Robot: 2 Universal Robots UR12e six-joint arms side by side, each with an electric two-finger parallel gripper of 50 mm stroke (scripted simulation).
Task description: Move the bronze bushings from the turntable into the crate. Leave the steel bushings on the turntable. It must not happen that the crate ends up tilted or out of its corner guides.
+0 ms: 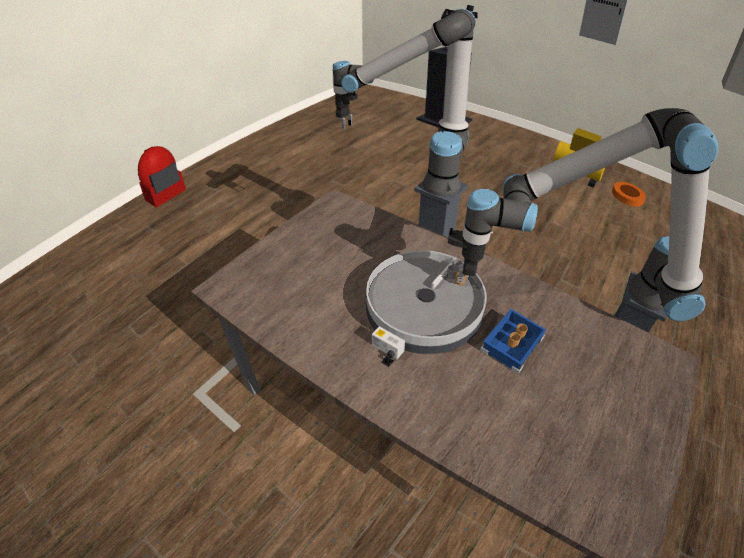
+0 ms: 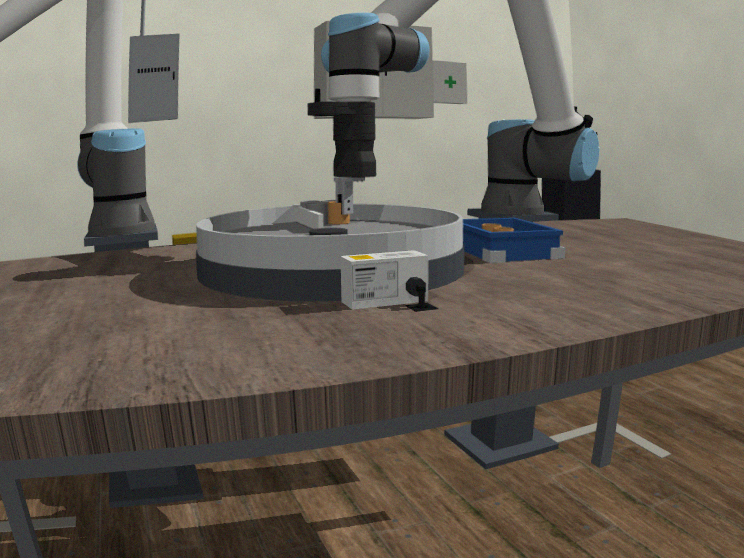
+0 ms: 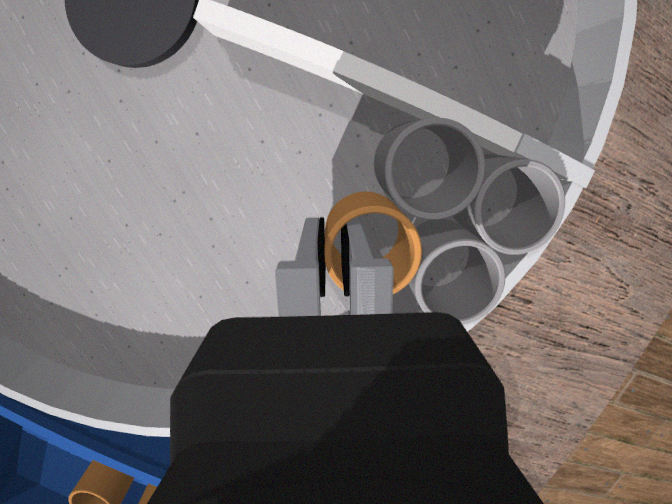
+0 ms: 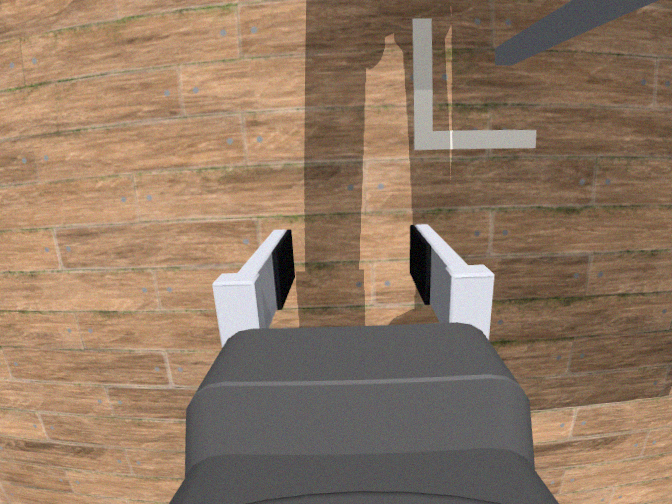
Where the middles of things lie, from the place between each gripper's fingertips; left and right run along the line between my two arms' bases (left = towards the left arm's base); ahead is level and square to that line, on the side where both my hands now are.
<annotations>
Now: left hand [image 2: 344, 213] 280 mm to the right of the blue crate [image 2: 524, 243], 60 mm short of it and 60 mm above it. Round my left hand: turntable [image 1: 401, 294]: 130 mm ahead, 50 mm to the right, 40 mm below.
My right gripper is now 630 mm short of the turntable, 1030 mm to the right of it and 130 mm above it. The rest, counted from my right hand: blue crate 570 mm ahead, 1370 mm to the left, 150 mm below.
</annotations>
